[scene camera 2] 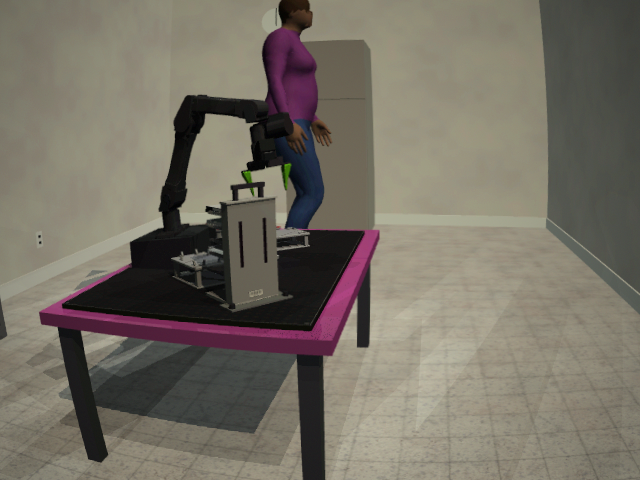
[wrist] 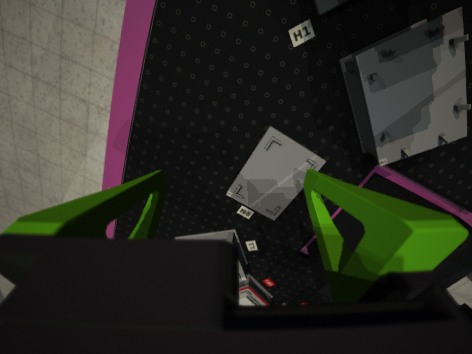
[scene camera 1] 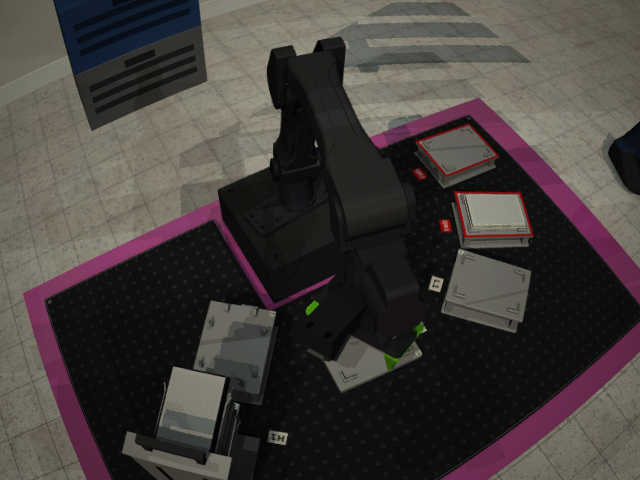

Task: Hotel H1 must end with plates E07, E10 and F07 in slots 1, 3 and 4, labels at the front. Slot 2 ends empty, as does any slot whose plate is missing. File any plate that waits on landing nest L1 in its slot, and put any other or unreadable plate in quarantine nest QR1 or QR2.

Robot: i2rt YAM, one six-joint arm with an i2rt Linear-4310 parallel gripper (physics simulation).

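Places are measured from the arm's base along level axes (x ahead, y left, z up), in metres.
Where they show: gripper, fingertip midpoint: (scene camera 2: pixel 269 193) (wrist: pixel 235 177) (scene camera 1: pixel 362 352); arm's base, link origin: (scene camera 2: pixel 173 232) (scene camera 1: pixel 297 202).
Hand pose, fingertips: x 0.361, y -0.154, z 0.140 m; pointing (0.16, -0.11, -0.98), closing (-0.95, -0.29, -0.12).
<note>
Each offset is from my fingertips to the top centre of the thing. "*": to the spot under its first point.
Hotel H1 (scene camera 1: pixel 212 466) (scene camera 2: pixel 251 279) stands at the lower left in scene camera 1. A pale plate @[dx -0.066, dy -0.242, dz -0.002 m] (scene camera 1: pixel 193 400) shows high in it; its label and the lower slots are not readable. Landing nest L1 @[dx -0.012, dy +0.349, dz -0.177 m] (scene camera 1: pixel 488 286) carries no plate. Quarantine nest QR1 @[dx -0.131, dy +0.493, dz -0.187 m] (scene camera 1: pixel 496 236) holds a white plate @[dx -0.131, dy +0.493, dz -0.179 m] (scene camera 1: pixel 496 209); red-rimmed QR2 @[dx -0.312, dy +0.568, dz -0.187 m] (scene camera 1: pixel 457 149) is bare. My gripper (scene camera 1: pixel 354 335) (scene camera 2: pixel 269 191) (wrist: pixel 235 177) is open and empty, with green fingers pointing down, high above the table near the low N6 nest.
The flat N6 nest @[dx -0.077, dy +0.097, dz -0.215 m] (scene camera 1: pixel 361 369) (wrist: pixel 277 172) lies beneath the arm, bare in the wrist view. A raised grey stand with pegs @[* dx -0.192, dy -0.098, dz -0.173 m] (scene camera 1: pixel 237 346) (scene camera 2: pixel 196 259) (wrist: pixel 415 95) stands beside the hotel, close to the arm's base (scene camera 1: pixel 279 253). A person (scene camera 2: pixel 292 72) stands beyond the table.
</note>
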